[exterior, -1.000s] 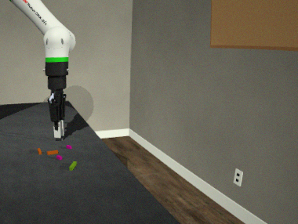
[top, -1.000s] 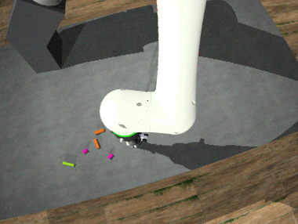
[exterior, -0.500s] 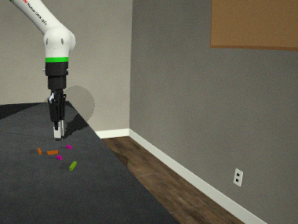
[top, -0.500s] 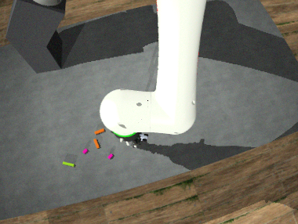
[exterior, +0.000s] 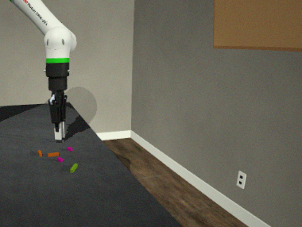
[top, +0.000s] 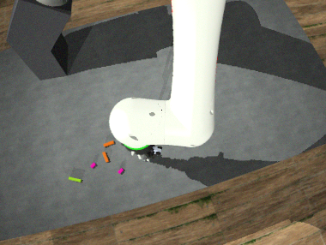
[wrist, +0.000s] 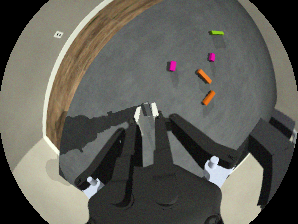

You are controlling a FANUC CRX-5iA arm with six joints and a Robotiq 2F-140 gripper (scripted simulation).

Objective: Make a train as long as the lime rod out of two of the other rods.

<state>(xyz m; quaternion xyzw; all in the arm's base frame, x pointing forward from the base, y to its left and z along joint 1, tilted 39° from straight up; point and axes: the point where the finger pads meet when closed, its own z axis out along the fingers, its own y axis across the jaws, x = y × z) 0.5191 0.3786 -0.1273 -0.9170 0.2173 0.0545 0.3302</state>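
Right now my hand is 5 cm above the grey rod. Also, from my hand: lime rod (4 cm ahead, 28 cm to the right, 5 cm below).
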